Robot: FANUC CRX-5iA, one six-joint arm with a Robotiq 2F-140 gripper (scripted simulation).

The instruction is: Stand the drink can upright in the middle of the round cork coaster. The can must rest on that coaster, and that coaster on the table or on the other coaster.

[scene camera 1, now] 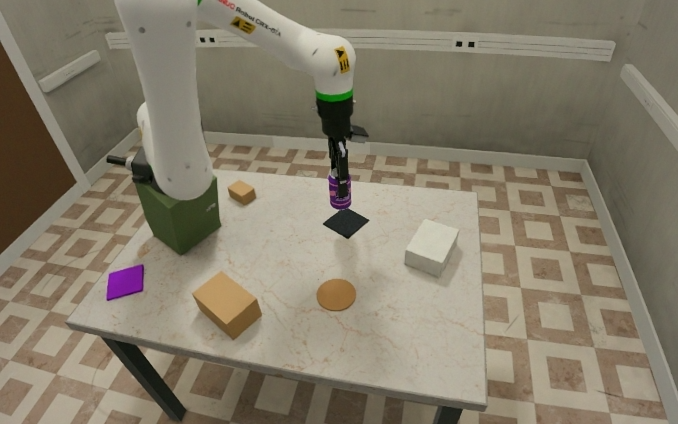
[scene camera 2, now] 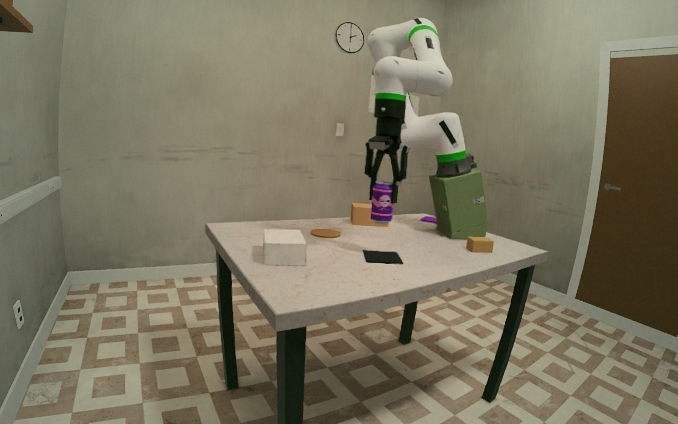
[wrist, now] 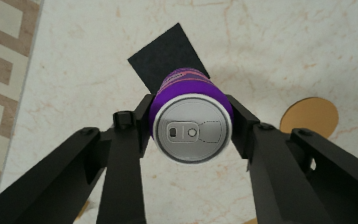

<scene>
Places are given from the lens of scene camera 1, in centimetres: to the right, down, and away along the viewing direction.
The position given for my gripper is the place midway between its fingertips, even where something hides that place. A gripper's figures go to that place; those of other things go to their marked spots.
my gripper (scene camera 1: pixel 339 188): 0, -7, 119
round cork coaster (scene camera 1: pixel 335 295): -1, 23, 110
large tan box (scene camera 1: pixel 233 309): -26, 24, 99
purple square coaster (scene camera 1: pixel 128 281): -63, 21, 116
The marked spots on the purple square coaster and the round cork coaster are 62 cm apart.
</scene>
